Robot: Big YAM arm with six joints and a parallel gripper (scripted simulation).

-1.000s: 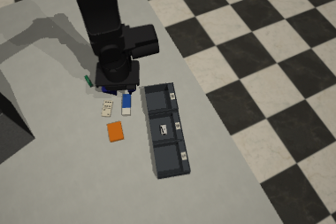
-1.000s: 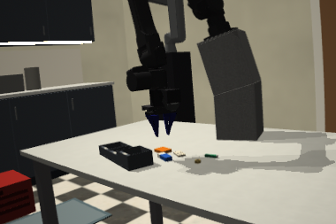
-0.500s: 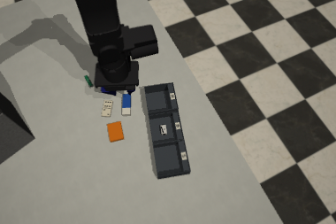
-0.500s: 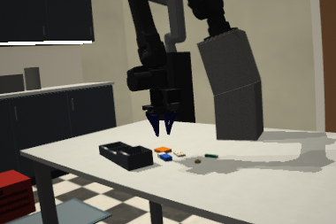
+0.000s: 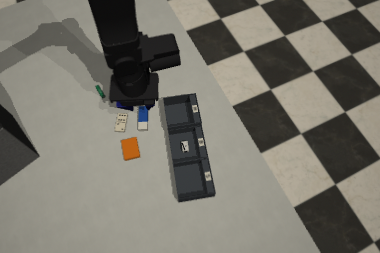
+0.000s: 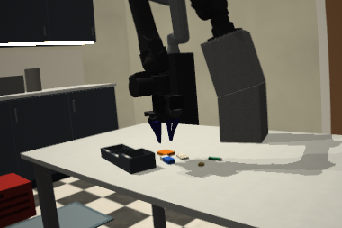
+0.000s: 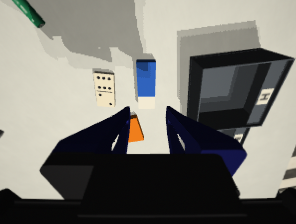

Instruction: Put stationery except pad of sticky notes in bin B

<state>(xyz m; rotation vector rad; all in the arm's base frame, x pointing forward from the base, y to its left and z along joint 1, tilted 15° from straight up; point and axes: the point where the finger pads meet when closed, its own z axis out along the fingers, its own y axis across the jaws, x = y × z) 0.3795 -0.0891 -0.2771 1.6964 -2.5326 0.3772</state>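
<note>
My hand is 7 cm above the eraser. The rest, counted from my hand: domino 7 cm below, 6 cm behind, 2 cm to the left; orange sticky-note pad 7 cm below, 6 cm to the right, 6 cm behind; brass nut 12 cm to the left, 7 cm below, 2 cm behind.
</note>
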